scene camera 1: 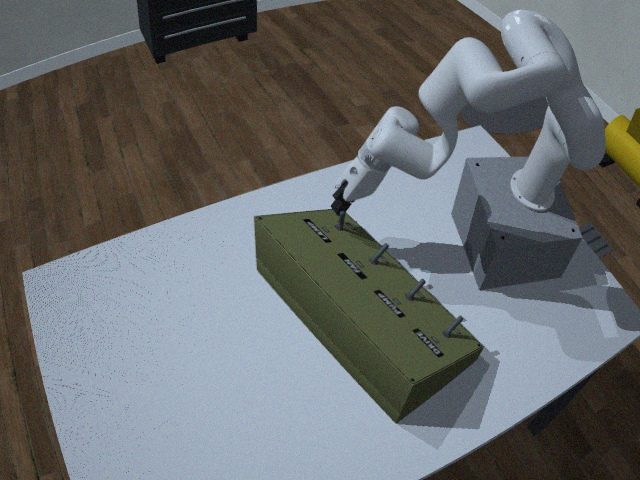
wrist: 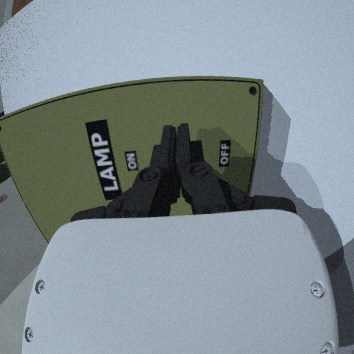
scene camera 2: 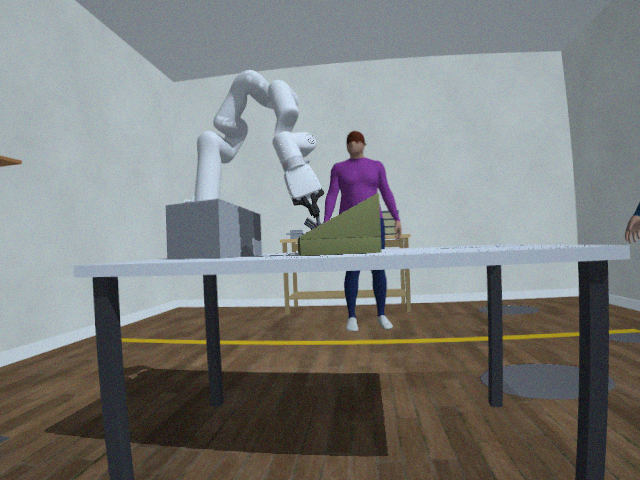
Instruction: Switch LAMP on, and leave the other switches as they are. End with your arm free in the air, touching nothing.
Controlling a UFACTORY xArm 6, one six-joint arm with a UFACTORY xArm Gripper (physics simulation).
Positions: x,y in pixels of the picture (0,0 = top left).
Labels:
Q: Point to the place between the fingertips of my gripper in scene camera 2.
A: At 316,216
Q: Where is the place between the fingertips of my gripper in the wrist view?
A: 178,142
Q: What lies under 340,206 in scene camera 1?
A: My gripper.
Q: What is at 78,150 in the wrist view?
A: An olive switch box.

